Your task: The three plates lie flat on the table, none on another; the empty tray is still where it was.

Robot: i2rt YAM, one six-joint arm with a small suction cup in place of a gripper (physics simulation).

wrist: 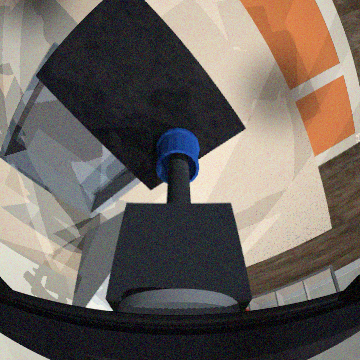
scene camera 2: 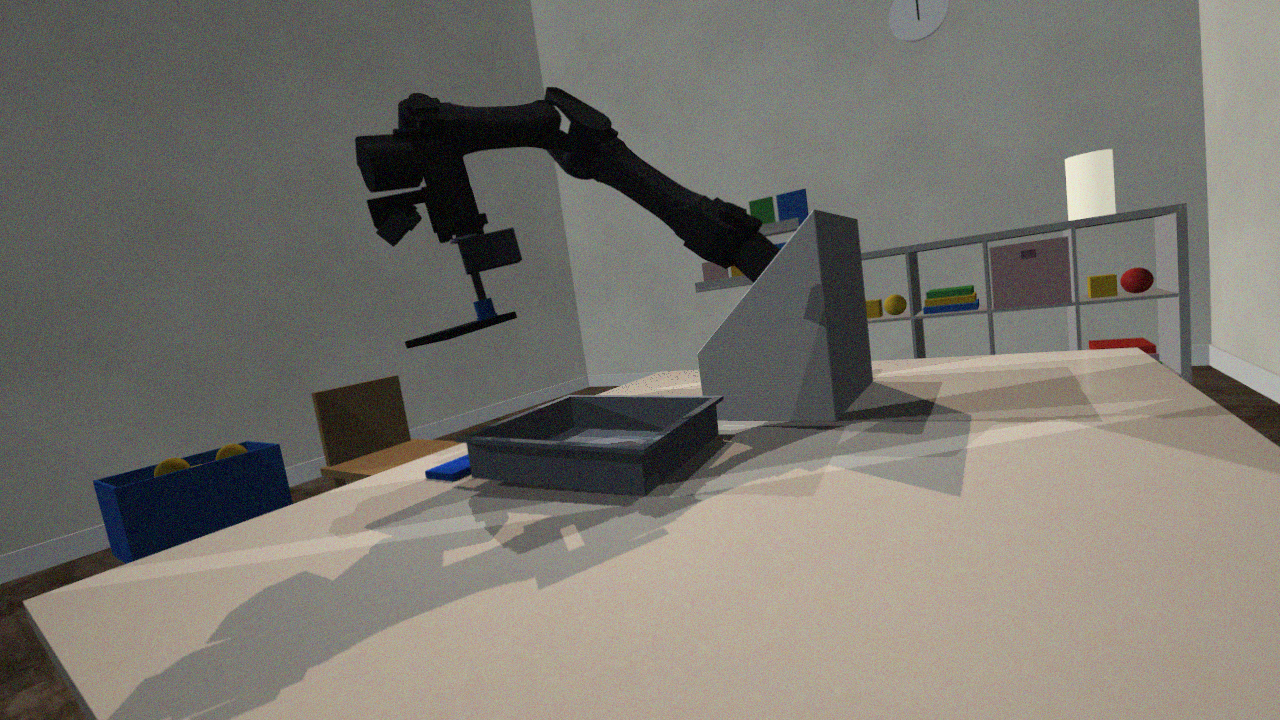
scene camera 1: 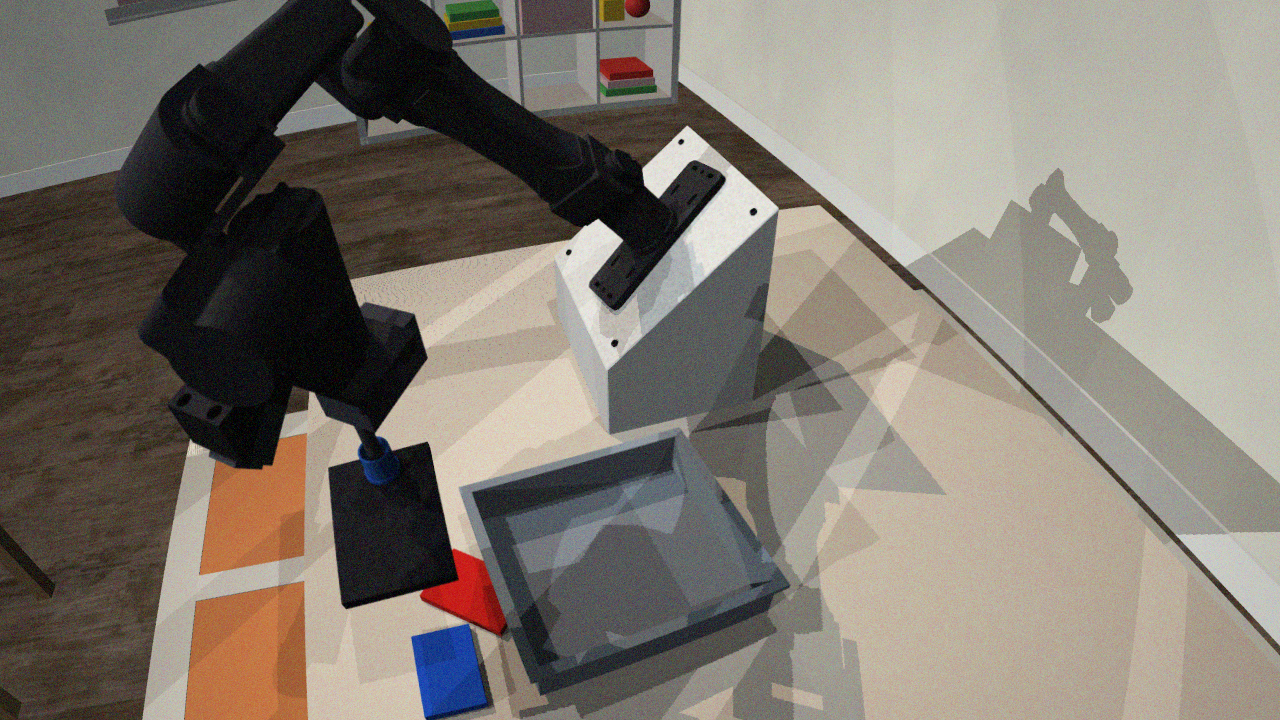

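Seen in the pictures: hand at its tool point: (wrist: pixel 178 140) (scene camera 2: pixel 490 325) (scene camera 1: pixel 386 476); arm's base at its link origin: (scene camera 2: pixel 781 279) (scene camera 1: pixel 658 235).
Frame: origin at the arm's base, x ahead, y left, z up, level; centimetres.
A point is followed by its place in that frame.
Note:
My suction cup (scene camera 1: pixel 379 467) (scene camera 2: pixel 484 310) (wrist: pixel 178 155) @(x 23.3, y -36.6, z -0.6 cm) is blue and holds a black plate (scene camera 1: pixel 389 532) @(x 29.2, y -37.6, z -0.2 cm) (scene camera 2: pixel 447 334) @(x 34.2, y -34.0, z -0.9 cm) (wrist: pixel 135 85) @(x 28.4, y -38.0, z -0.2 cm) near one end. The plate hangs slightly tilted, high above the table. A red plate (scene camera 1: pixel 471 592) @(x 24.7, y -32.8, z -17.9 cm) lies flat on the table against the tray's left side in scene camera 1; the black plate hides part of it there. A blue plate (scene camera 1: pixel 450 671) @(x 32.1, y -37.3, z -17.8 cm) (scene camera 2: pixel 449 468) @(x 34.4, y -37.6, z -17.8 cm) lies flat on the table, apart from the red one. The grey tray (scene camera 1: pixel 657 663) @(x 38.1, y -19.9, z -18.1 cm) (scene camera 2: pixel 554 466) @(x 38.1, y -18.3, z -16.0 cm) stands on the table with no plate in it. The red plate does not show in scene camera 2.
A grey slanted block (scene camera 1: pixel 689 331) @(x 11.3, y -2.0, z -5.8 cm) (scene camera 2: pixel 769 367) @(x 11.5, y -0.7, z -11.4 cm) bears the arm's base, behind the tray. Two orange rectangles (scene camera 1: pixel 255 514) (scene camera 1: pixel 246 658) lie on a pale mat at the table's left side in scene camera 1. A wall runs along the right in that view.

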